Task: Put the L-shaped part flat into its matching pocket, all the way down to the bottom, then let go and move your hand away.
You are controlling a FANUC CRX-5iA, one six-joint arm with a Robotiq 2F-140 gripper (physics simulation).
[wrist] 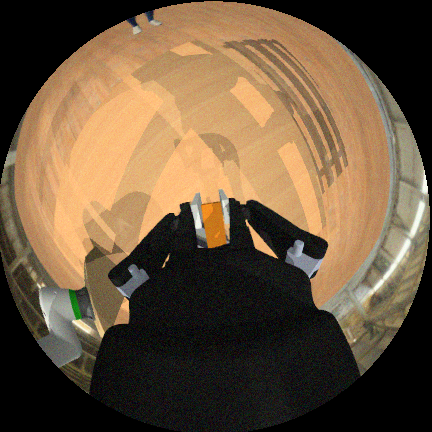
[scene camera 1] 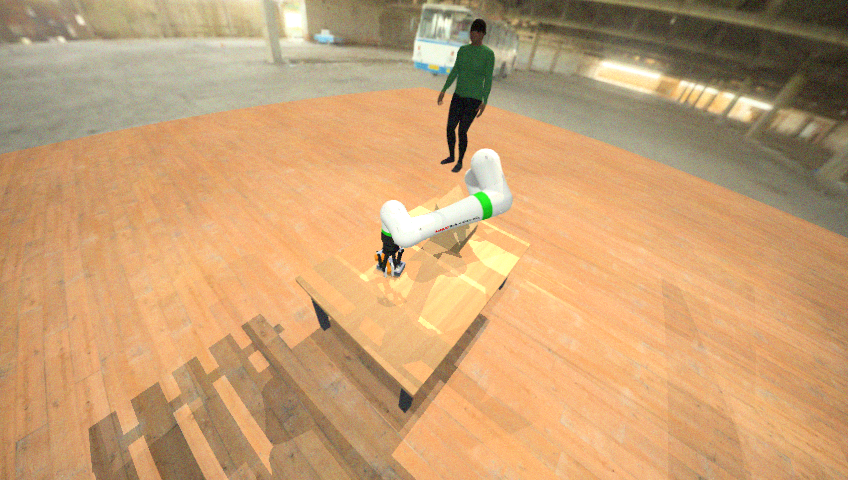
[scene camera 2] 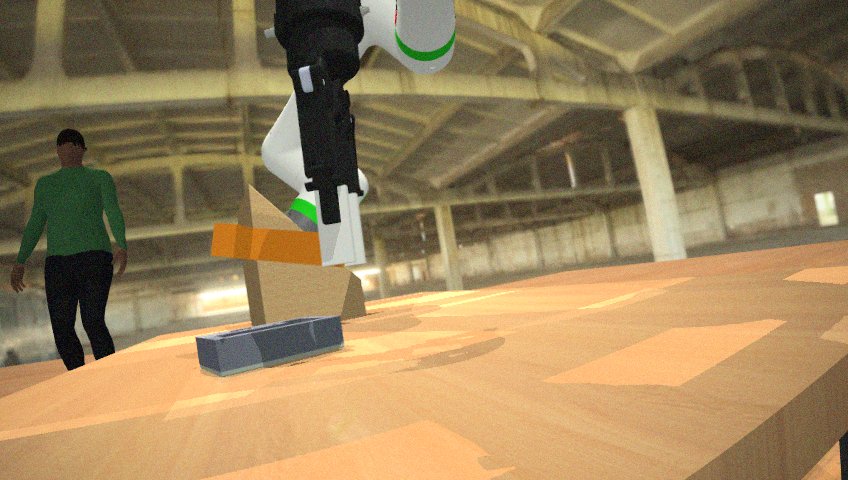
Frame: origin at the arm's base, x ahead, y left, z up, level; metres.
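Seen in the pictures: gripper, fingertip midpoint: (wrist: 210,198) (scene camera 1: 388,274) (scene camera 2: 345,264); arm's base at its link origin: (wrist: 89,303).
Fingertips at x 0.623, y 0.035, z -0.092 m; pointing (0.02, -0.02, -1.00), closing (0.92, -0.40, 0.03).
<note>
Offsets run from my fingertips to a thing's middle. Level surfaces: height alone.
The orange L-shaped part @(dz +0.027, dx -0.010, dy -0.057 m) (scene camera 1: 379,256) (scene camera 2: 276,245) (wrist: 215,227) is held in the air, roughly level, with a clear gap between it and the block below in scene camera 2. My gripper (scene camera 1: 390,272) (scene camera 2: 342,262) (wrist: 210,198) points down and is shut on one arm of the part; its other end sticks out to the left in scene camera 2. The blue-grey block with the pocket @(dz -0.070, dx -0.094, dy -0.086 m) (scene camera 1: 399,269) (scene camera 2: 297,343) stands on the table below the part. Its rim shows from the side, so the pocket's floor is hidden. In the wrist view the gripper and part hide most of it.
The wooden table @(dz -0.088 m) (scene camera 1: 357,318) (scene camera 2: 476,380) carries the block. An upright, angular wooden panel (scene camera 2: 297,294) (wrist: 102,290) stands behind the block in scene camera 2, near the arm's base. A person in green (scene camera 1: 474,71) (scene camera 2: 74,214) stands on the floor beyond the table.
</note>
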